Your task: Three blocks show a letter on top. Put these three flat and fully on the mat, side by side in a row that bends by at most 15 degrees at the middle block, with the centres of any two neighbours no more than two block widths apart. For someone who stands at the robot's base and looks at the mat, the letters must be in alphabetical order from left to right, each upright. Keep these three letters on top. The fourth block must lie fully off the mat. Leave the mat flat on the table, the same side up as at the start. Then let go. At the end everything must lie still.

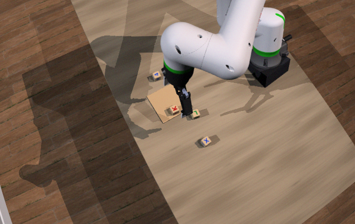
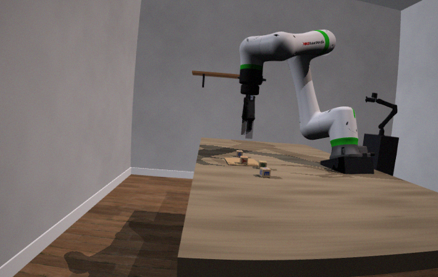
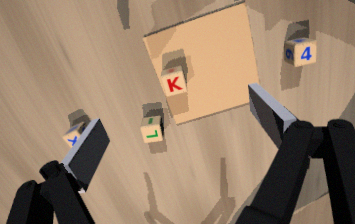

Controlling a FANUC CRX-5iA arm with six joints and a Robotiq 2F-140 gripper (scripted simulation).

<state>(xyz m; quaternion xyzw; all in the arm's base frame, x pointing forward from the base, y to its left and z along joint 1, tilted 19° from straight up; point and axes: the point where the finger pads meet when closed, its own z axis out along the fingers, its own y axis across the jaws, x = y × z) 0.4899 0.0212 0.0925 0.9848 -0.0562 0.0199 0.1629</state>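
Now: the L block 60 mm behind my hand, 60 mm to the left of it and 110 mm below it. Also, from my hand: red K block (110 mm below); then 4 block (20 mm behind, 180 mm to the right, 110 mm below); then tan mat (10 mm behind, 50 mm to the right, 130 mm below).
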